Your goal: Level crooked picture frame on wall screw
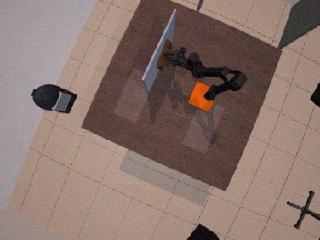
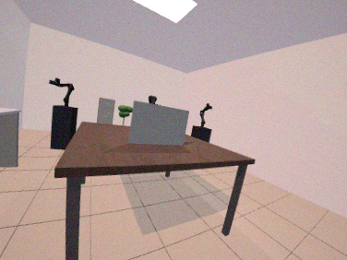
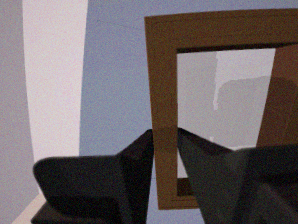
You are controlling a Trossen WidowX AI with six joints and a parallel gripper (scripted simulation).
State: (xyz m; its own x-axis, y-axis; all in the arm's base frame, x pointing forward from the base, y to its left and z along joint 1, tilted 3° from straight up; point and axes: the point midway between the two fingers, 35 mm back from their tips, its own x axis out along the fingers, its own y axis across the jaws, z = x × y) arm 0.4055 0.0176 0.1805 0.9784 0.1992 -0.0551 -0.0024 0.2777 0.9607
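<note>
The brown picture frame is 50 mm below my gripper tip, 10 mm to the right of it and 10 mm ahead of it. Round my gripper tip: wall panel 60 mm below, 20 mm ahead.
</note>
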